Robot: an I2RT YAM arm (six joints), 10 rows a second.
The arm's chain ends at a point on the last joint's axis. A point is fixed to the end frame.
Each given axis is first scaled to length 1.
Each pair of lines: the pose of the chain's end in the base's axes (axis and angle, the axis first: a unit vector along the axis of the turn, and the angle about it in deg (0 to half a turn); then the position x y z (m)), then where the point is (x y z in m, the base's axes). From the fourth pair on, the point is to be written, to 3 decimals.
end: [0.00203 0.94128 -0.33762 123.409 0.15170 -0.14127 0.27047]
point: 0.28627 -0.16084 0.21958
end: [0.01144 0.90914 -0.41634 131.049 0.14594 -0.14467 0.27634]
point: 0.27137 -0.18792 0.21736
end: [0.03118 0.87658 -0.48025 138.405 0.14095 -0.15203 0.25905]
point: 0.25423 -0.21778 0.19639
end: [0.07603 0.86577 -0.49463 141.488 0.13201 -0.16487 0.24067]
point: 0.238 -0.242 0.178
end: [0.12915 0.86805 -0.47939 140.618 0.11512 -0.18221 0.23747]
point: 0.219 -0.263 0.176
